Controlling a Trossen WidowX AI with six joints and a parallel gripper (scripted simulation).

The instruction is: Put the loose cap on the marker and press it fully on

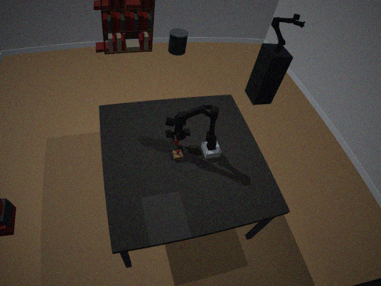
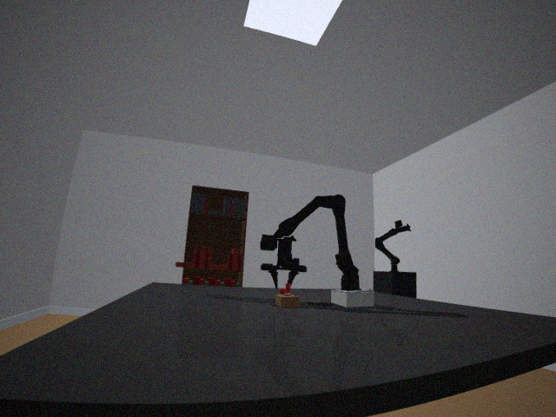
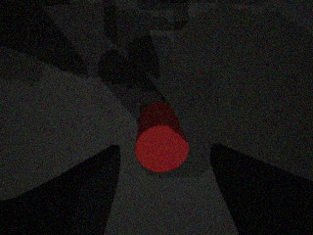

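The red cap lies 20 mm below my gripper tip. Round my gripper tip: holder block: 20 mm ahead, 130 mm to the left, 30 mm below.
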